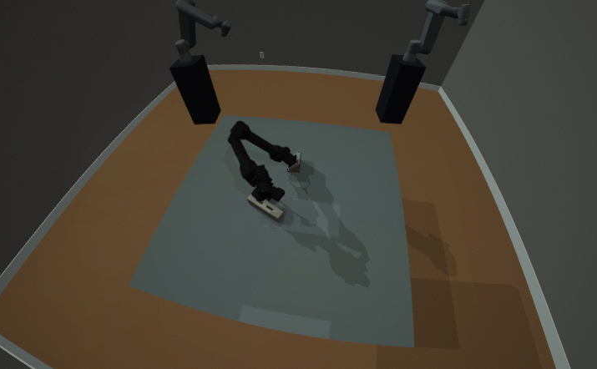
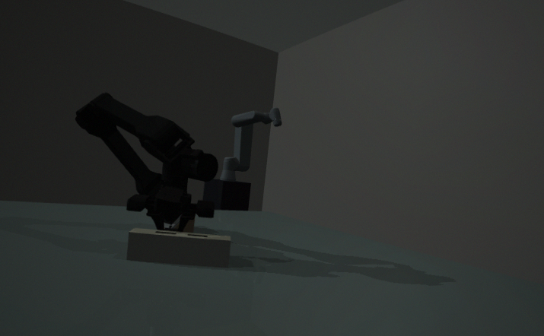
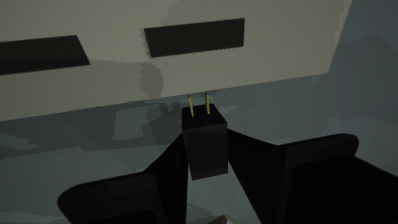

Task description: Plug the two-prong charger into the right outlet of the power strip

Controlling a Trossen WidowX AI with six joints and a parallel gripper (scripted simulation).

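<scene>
Right now the charger is 20 mm ahead of my gripper tip, 10 mm to the right of it and 10 mm above it.
</scene>
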